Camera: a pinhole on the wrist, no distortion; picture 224 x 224 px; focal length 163.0 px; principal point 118.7 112.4 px. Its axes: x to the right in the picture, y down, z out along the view. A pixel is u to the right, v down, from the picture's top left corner.
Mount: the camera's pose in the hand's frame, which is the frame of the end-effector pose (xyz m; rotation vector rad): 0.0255 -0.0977 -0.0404 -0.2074 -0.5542 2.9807
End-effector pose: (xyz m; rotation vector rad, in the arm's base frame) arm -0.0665 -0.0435 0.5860 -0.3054 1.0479 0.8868
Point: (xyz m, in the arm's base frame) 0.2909 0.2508 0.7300
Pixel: 75 30
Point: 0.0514 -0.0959 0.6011
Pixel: 163 97
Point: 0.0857 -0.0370 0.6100
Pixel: 111 61
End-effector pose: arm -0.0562 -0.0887 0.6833 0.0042 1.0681 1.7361
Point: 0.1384 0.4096 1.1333
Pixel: outside the picture
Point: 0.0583 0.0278 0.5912
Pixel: 15 120
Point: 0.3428 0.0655 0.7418
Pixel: 138 128
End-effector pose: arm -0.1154 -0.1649 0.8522 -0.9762 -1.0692 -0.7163
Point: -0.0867 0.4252 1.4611
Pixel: outside the picture
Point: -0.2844 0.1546 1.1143
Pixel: 31 36
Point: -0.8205 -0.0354 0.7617
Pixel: 187 189
